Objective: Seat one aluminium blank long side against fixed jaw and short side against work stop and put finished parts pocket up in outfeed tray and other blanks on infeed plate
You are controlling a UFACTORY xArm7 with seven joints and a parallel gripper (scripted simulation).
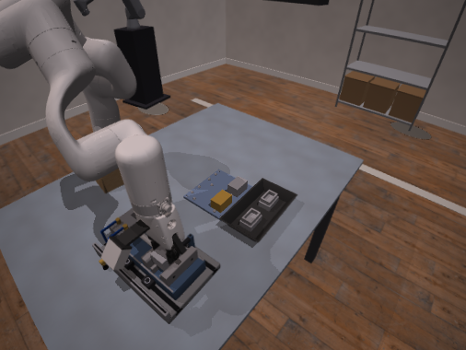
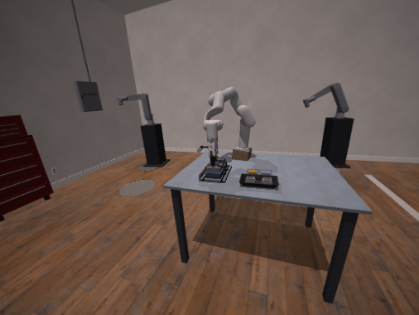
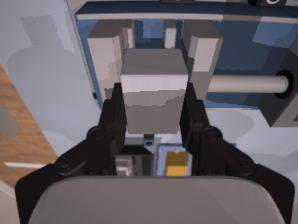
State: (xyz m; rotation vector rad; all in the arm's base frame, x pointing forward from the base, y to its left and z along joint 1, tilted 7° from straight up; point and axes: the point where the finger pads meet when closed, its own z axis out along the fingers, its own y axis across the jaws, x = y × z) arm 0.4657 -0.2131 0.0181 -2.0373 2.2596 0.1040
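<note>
My hand is 5 cm to the right of the black work stop rod, 3 cm above it and 1 cm short of it. Also, from my hand: vise (8 cm below, 7 cm behind, 1 cm to the left); then vise screw rod (8 cm behind, 5 cm below, 1 cm to the left); then brass blank (28 cm to the left, 10 cm below, 3 cm behind).
</note>
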